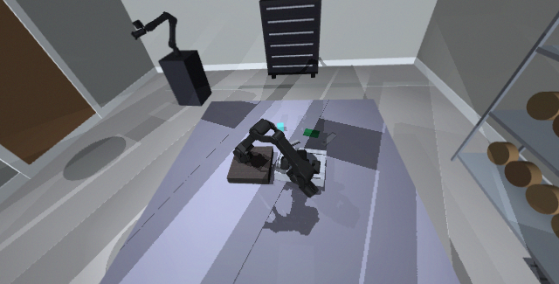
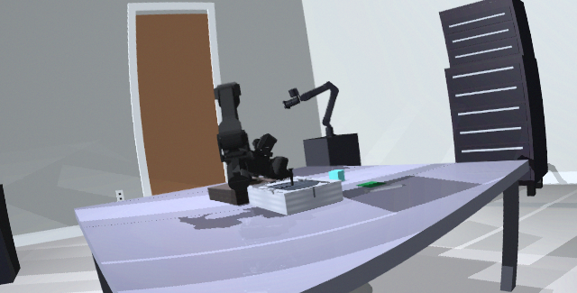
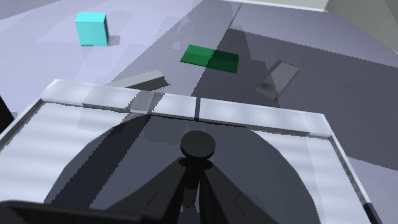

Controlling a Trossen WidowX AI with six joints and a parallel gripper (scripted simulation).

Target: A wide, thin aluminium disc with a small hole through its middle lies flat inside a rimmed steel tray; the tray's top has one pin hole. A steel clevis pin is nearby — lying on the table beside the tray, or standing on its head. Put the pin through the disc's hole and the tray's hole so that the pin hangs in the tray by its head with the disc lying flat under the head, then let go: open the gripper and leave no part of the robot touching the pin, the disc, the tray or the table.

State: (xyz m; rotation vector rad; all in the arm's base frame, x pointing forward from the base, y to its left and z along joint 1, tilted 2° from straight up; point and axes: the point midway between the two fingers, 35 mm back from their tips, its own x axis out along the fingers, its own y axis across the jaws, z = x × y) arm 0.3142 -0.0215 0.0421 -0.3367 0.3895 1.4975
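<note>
My gripper tip is 30 mm above the disc. From my gripper tip the other things lie so: pale flat bar 230 mm to the left, 140 mm ahead, 80 mm below; then steel tray 40 mm below, 10 mm behind; then clevis pin 10 mm below.
</note>
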